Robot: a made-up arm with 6 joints.
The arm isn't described. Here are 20 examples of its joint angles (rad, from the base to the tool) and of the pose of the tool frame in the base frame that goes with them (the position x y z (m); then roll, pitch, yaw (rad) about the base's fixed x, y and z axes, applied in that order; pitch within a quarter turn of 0, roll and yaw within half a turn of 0).
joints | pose
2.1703 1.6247 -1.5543 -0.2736 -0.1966 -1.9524 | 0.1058 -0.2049 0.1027 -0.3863 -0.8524 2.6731
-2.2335 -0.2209 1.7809 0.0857 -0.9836 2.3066 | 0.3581 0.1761 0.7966 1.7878 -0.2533 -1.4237
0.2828 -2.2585 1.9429 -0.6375 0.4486 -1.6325 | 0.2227 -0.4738 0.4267 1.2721 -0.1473 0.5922
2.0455 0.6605 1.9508 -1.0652 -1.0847 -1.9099 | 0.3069 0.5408 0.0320 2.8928 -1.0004 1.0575
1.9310 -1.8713 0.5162 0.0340 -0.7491 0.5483 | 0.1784 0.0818 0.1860 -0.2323 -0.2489 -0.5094
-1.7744 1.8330 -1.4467 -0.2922 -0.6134 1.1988 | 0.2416 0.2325 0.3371 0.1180 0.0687 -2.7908
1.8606 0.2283 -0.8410 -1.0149 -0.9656 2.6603 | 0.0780 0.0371 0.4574 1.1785 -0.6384 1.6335
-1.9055 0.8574 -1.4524 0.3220 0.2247 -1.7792 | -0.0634 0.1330 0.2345 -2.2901 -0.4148 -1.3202
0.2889 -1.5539 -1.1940 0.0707 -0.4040 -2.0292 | 0.2747 0.2183 -0.0381 -0.7344 -0.9098 0.2024
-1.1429 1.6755 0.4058 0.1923 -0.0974 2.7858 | 0.2748 -0.2630 0.3135 0.4265 -0.4035 2.8090
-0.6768 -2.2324 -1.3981 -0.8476 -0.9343 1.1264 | 0.4271 -0.0719 0.1225 -0.1953 -0.6788 0.7939
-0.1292 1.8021 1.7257 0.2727 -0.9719 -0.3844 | 0.1025 -0.3164 0.1039 -2.9402 0.1346 2.8783
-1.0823 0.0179 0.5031 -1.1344 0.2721 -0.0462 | 0.3602 0.0297 0.3332 2.5578 0.4850 -1.8200
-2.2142 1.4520 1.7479 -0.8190 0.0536 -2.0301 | 0.1208 -0.0172 0.8855 0.2315 0.4084 -3.0484
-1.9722 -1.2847 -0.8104 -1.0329 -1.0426 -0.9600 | 0.1940 -0.1935 0.3901 1.1863 -0.0338 -0.6850
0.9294 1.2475 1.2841 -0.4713 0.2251 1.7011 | 0.2898 0.0879 -0.1561 -0.4833 -0.6469 -2.9778
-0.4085 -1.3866 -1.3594 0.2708 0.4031 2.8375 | 0.1930 -0.0944 -0.0129 1.2206 -0.8457 -0.4976
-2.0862 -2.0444 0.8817 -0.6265 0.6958 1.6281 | 0.0513 0.2542 0.4157 1.5962 -0.2360 -0.4816
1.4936 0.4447 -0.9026 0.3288 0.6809 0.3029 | -0.0128 0.0435 0.4037 -0.1178 0.5173 1.9025
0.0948 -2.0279 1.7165 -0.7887 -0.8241 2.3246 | 0.3065 -0.4524 0.4423 2.4948 -0.5190 0.6048
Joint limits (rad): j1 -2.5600..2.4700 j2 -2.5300..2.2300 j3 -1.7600..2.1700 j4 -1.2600..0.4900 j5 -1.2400..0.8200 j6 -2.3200..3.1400
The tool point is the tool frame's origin. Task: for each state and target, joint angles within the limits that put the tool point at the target. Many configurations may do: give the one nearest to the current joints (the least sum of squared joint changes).
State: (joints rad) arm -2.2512 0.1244 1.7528 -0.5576 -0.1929 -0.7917
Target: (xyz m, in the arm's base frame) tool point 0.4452 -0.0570 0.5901
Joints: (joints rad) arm -1.9021 0.4605 1.2434 -0.6333 -0.4005 -0.6104
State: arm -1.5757 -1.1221 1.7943 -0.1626 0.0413 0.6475
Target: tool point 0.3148 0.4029 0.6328
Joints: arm -2.0833 -1.6884 1.9609 -0.0774 0.4341 0.6055
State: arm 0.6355 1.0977 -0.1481 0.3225 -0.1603 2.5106
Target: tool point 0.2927 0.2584 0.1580
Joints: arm 1.2037 1.6918 0.1333 0.0015 -0.1867 2.7479
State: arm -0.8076 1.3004 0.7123 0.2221 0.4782 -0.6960
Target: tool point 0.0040 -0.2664 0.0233
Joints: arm -0.2603 2.0610 1.1014 0.1747 0.7568 -0.8094
